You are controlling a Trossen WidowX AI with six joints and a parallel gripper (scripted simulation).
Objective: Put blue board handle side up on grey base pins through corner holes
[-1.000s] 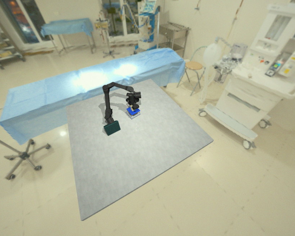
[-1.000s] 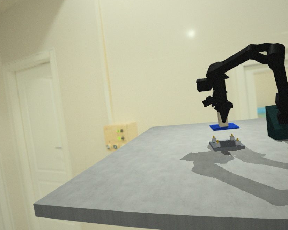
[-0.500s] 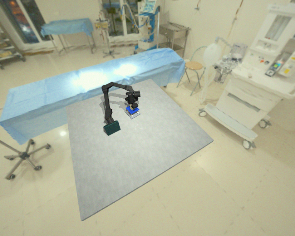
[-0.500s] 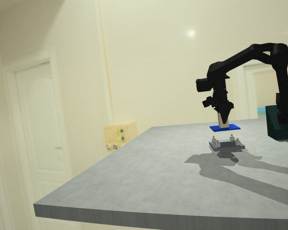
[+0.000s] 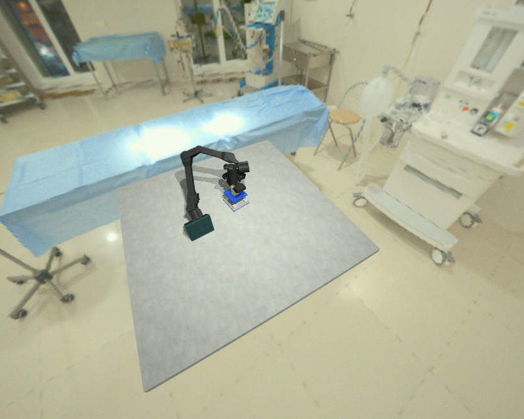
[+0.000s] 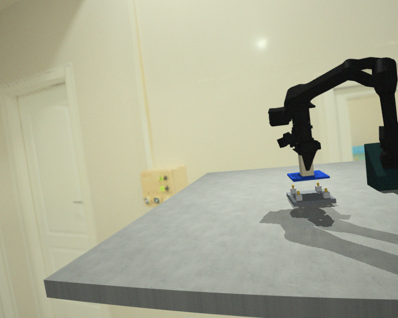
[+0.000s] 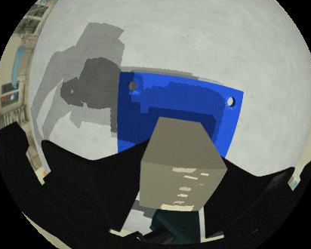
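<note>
My gripper tip is now 90 mm above the grey base. The rest, counted from my gripper tip: blue board right at my gripper tip.
</note>
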